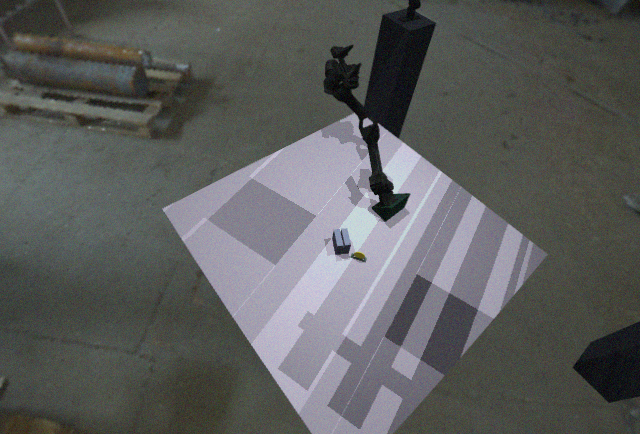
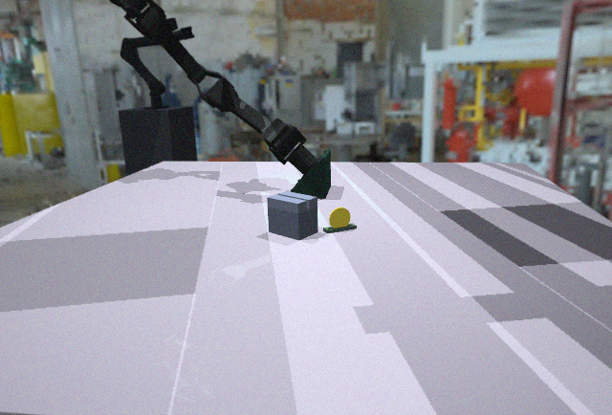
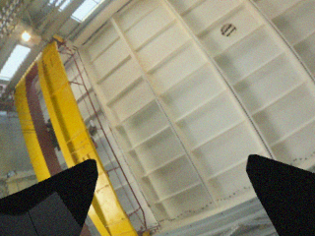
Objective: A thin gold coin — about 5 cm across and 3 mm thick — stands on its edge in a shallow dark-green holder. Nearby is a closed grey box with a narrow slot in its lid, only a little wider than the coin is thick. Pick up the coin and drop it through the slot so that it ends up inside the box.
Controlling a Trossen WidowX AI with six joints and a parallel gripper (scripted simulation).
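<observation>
My gripper tip is 640 mm above the gold coin, 460 mm to the right of it and 250 mm short of it.
</observation>
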